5 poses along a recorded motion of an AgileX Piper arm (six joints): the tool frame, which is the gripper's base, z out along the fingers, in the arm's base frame.
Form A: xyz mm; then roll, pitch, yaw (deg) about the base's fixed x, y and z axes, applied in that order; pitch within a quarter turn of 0, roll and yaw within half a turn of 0.
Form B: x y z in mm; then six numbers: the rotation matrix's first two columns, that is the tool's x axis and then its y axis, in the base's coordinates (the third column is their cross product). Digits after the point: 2 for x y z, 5 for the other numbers.
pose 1, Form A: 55.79 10.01 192.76 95.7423 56.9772 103.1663
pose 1, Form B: 55.79 10.01 192.76 -0.12413 0.53065 -0.83845 -0.09260 0.83511 0.54224
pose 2, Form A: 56.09 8.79 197.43 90.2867 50.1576 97.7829
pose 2, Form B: 56.09 8.79 197.43 -0.08676 0.63478 -0.76781 -0.09902 0.76140 0.64067
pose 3, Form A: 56.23 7.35 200.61 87.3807 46.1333 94.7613
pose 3, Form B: 56.23 7.35 200.61 -0.05752 0.69059 -0.72095 -0.10532 0.71392 0.69226
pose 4, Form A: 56.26 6.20 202.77 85.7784 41.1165 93.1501
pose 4, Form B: 56.26 6.20 202.77 -0.04140 0.75224 -0.65759 -0.10954 0.65077 0.75133
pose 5, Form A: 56.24 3.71 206.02 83.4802 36.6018 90.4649
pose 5, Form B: 56.24 3.71 206.02 -0.00651 0.80277 -0.59625 -0.11835 0.59145 0.79761
